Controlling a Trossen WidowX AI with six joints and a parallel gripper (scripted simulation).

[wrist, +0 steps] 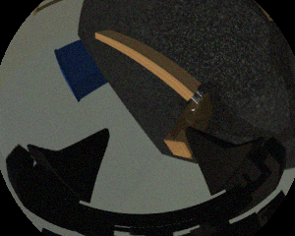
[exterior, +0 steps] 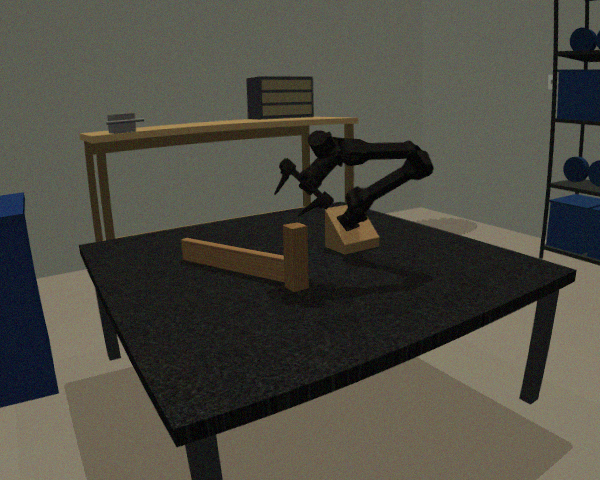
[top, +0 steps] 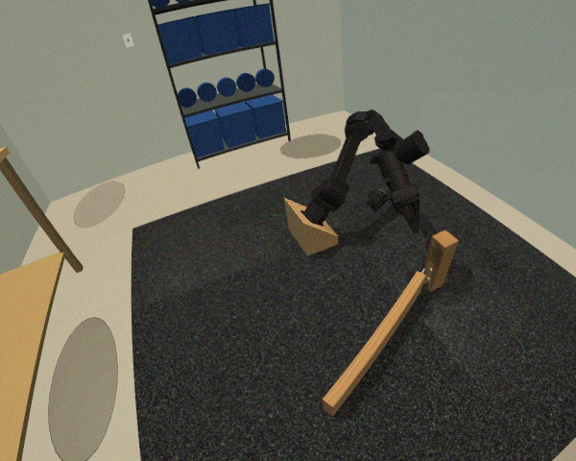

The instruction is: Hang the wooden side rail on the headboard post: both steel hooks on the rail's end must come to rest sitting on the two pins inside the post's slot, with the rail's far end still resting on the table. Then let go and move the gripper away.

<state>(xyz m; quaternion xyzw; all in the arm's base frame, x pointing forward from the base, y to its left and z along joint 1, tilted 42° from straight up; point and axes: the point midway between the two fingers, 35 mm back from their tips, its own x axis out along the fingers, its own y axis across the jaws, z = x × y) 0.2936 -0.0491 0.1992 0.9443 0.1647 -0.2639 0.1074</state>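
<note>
Right now my gripper tip is 40 mm short of the headboard post, 80 mm to the right of it and 130 mm above it.
</note>
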